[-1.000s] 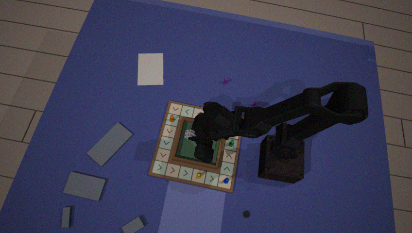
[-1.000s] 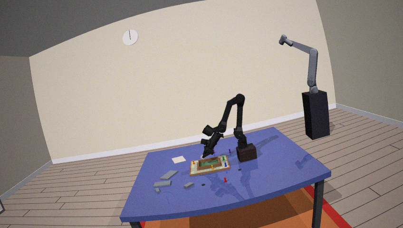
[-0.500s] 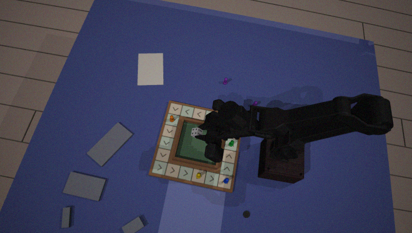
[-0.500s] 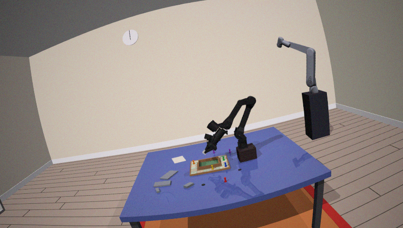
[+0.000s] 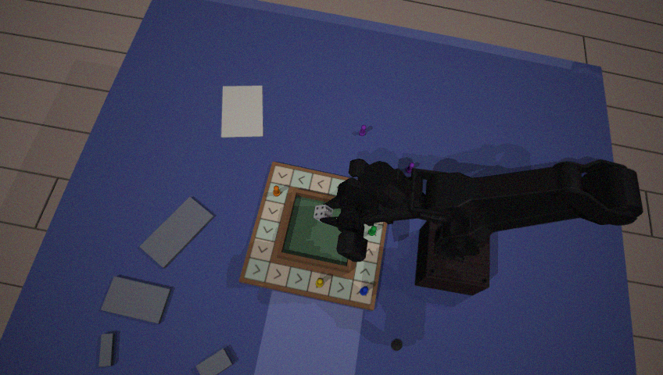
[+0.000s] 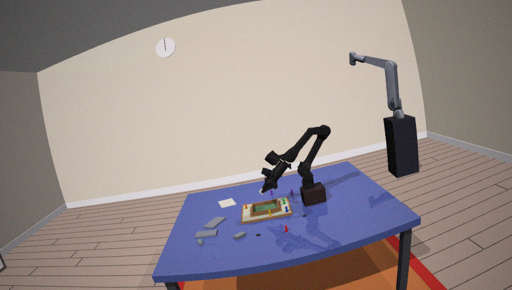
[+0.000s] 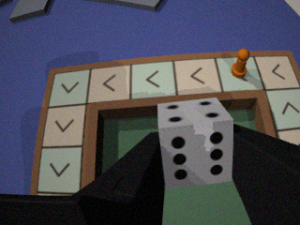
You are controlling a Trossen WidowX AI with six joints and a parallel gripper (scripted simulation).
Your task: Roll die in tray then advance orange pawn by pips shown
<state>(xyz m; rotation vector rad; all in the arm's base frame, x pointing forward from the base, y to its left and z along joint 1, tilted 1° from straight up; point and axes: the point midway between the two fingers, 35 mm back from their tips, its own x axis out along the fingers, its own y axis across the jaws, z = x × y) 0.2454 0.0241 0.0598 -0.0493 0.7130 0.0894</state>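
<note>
The white die is right at my gripper tip. Also, from my gripper tip: orange pawn 12 cm ahead, 9 cm below, 6 cm to the right; green pawn 11 cm behind, 9 cm below, 3 cm to the right; yellow pawn 11 cm to the left, 9 cm below, 3 cm behind.
</note>
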